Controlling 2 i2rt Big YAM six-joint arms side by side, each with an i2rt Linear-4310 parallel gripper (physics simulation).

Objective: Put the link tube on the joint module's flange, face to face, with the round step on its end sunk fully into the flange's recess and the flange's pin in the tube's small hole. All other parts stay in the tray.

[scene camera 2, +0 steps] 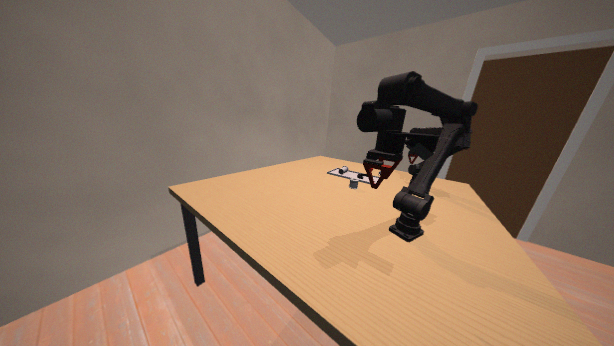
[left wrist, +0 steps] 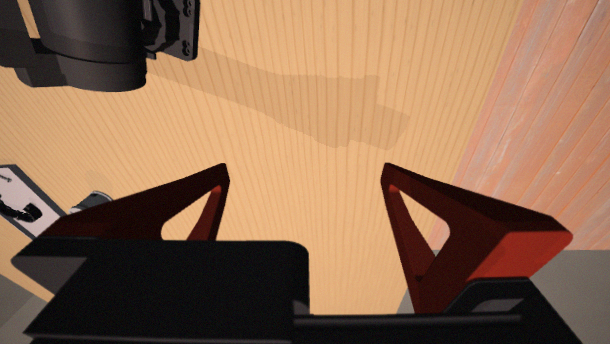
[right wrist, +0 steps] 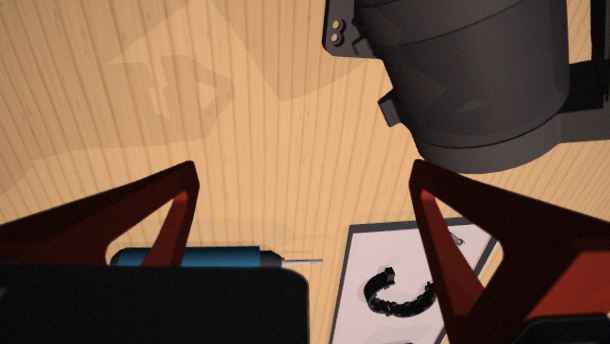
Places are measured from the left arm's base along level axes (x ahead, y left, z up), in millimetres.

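Pixels of known places: left gripper, fingertip midpoint: (scene camera 2: 379, 183) (left wrist: 305, 171); right gripper, fingertip midpoint: (scene camera 2: 411, 163) (right wrist: 304, 172); left arm's base, link origin: (scene camera 2: 405, 232) (left wrist: 157, 15); right arm's base, link origin: (right wrist: 396, 3).
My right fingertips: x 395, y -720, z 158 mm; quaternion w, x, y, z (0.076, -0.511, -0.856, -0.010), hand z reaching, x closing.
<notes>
Ahead of a thing's pixels: the offset from my right fingertips to its top centre. "pt": to the spot under its first point.
The link tube @[dz -90, dx +364, dy +386 mm] (scene camera 2: 343, 170), light with a dark end, lies in the tray @[dz -142, dx +268, dy +344 mm] (scene camera 2: 336, 174) (left wrist: 22, 192) in the scene view; it does not show in the wrist views. The joint module @[dz -94, dx +70, dy +553 mm] (scene camera 2: 353, 184) (left wrist: 93, 201), a short grey cylinder, stands on the table beside the tray; my left finger partly hides it in the left wrist view. Its flange's recess and pin cannot be made out. My left gripper (scene camera 2: 375, 185) (left wrist: 305, 171) is open and empty above the table. My right gripper (scene camera 2: 412, 161) (right wrist: 304, 172) is open and empty, above the table near the tray.
A black curved chain piece @[pt dz -136, dx +191, dy +350 mm] (left wrist: 31, 212) (right wrist: 400, 306) and a small screw @[dz -143, dx +88, dy +309 mm] (right wrist: 457, 240) lie in the tray. A blue screwdriver @[pt dz -131, dx +200, dy +20 mm] (right wrist: 220, 256) lies on the table beside it. Dark arm parts (left wrist: 95, 45) (right wrist: 470, 80) fill upper corners of both wrist views.
</notes>
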